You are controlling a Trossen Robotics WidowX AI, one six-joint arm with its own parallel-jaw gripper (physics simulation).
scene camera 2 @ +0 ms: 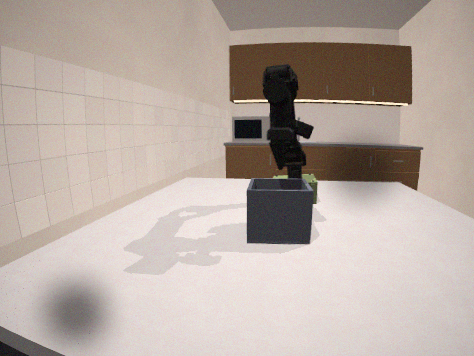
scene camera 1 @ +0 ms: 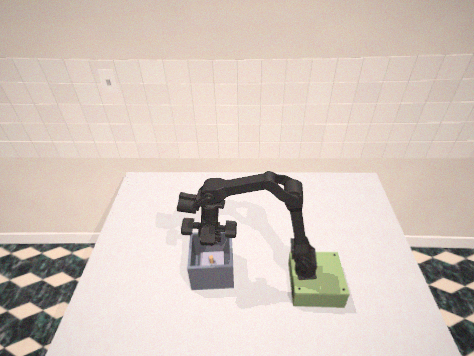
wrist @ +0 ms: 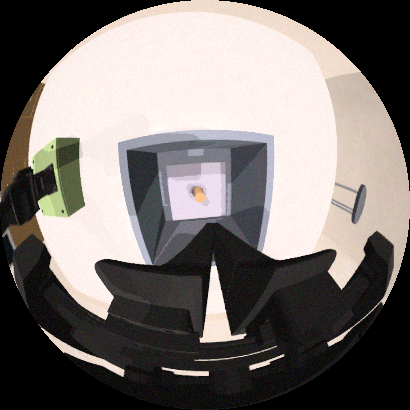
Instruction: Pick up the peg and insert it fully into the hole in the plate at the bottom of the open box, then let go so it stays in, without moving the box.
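Frame: origin at the arm's base, x ahead, y left, z up, level; centimetres.
Seen in the pictures: gripper, between the fingertips: (scene camera 2: 280, 169) (wrist: 211, 228); arm's base, origin of its link: (scene camera 1: 305, 271) (wrist: 49, 179).
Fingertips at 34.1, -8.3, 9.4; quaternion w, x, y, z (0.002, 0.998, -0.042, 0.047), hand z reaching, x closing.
Offsets run from my fingertips to a thing's middle, as dx, dy, dz. Level surfaces: height alone.
The orange peg @(-0.2, -0.3, -12.8) (scene camera 1: 211, 259) (wrist: 199, 194) stands roughly upright at the hole in the pale plate @(-0.3, -0.3, -14.2) (scene camera 1: 204, 261) (wrist: 215, 180) at the bottom of the open grey-blue box @(-0.3, -0.3, -10.7) (scene camera 1: 212, 278) (scene camera 2: 279, 215) (wrist: 271, 165). Its top sticks out above the plate; how deep it sits cannot be told. In scene camera 2 the box wall hides the peg and plate. My gripper (wrist: 211, 228) is shut with its fingertips together and nothing between them. In the wrist view the tips show below the peg, apart from it. In scene camera 1 the gripper is over the back part of the box.
The green base block (scene camera 1: 327, 295) (scene camera 2: 313, 191) (wrist: 70, 185) carries the arm, to the right of the box in scene camera 1. The white table @(dz -17.6) (scene camera 1: 150, 320) (scene camera 2: 280, 295) (wrist: 200, 75) bears both. The arm's shadow falls on the table.
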